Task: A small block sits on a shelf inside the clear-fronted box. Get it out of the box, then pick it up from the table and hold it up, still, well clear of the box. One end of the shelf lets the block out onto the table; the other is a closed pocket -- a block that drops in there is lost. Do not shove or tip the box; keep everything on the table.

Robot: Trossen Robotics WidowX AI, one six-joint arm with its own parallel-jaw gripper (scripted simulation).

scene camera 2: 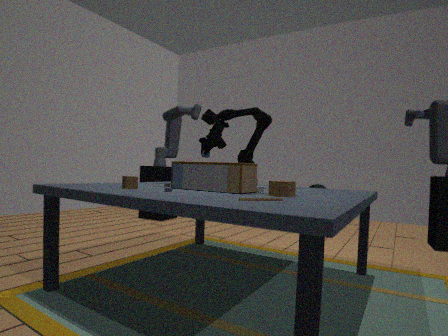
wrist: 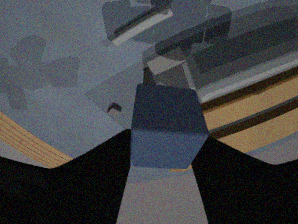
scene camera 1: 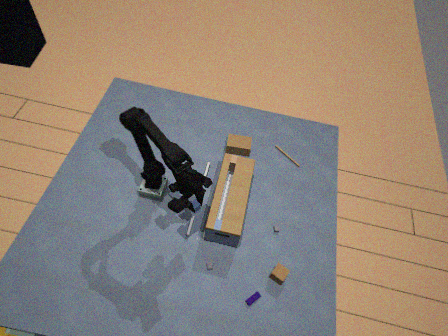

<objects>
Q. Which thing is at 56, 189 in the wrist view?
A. The gripper.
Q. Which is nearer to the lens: the blue block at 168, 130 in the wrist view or the wooden box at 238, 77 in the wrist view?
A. The blue block.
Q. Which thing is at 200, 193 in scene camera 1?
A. The gripper.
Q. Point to a wooden box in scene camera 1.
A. At 225, 220
</objects>
